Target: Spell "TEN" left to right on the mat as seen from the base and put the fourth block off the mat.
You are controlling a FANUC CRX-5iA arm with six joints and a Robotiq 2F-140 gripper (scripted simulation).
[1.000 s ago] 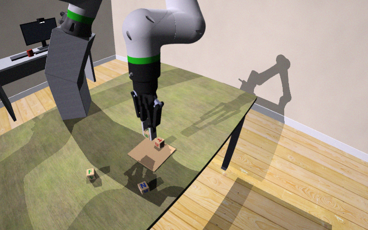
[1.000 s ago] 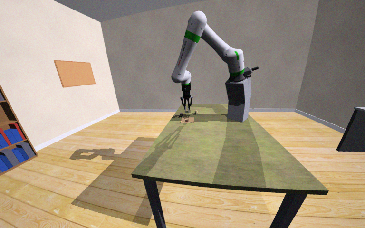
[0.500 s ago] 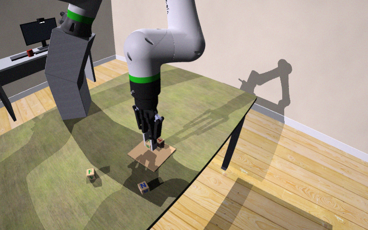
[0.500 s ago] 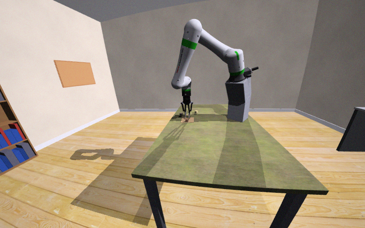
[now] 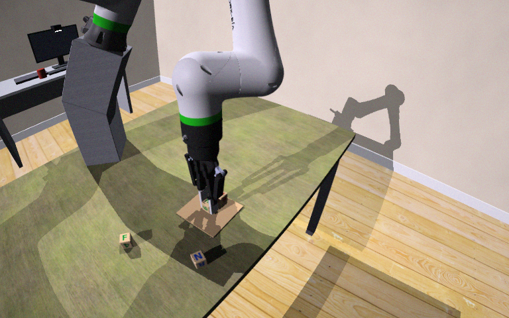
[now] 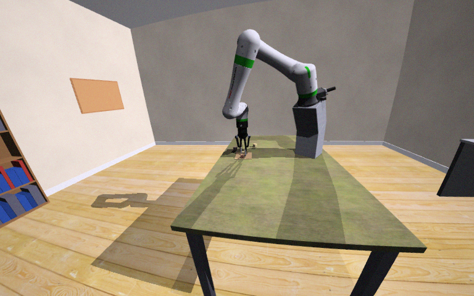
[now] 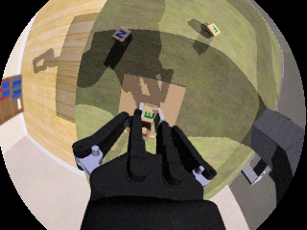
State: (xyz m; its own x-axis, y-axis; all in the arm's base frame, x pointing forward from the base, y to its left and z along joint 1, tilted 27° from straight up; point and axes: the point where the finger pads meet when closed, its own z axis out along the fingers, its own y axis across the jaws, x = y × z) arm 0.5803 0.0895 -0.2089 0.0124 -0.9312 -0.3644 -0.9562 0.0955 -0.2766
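My hand is 40 mm above the mat. Round my hand: N block 100 mm ahead, 140 mm to the right, 30 mm below; F block 80 mm behind, 240 mm to the right, 30 mm below.
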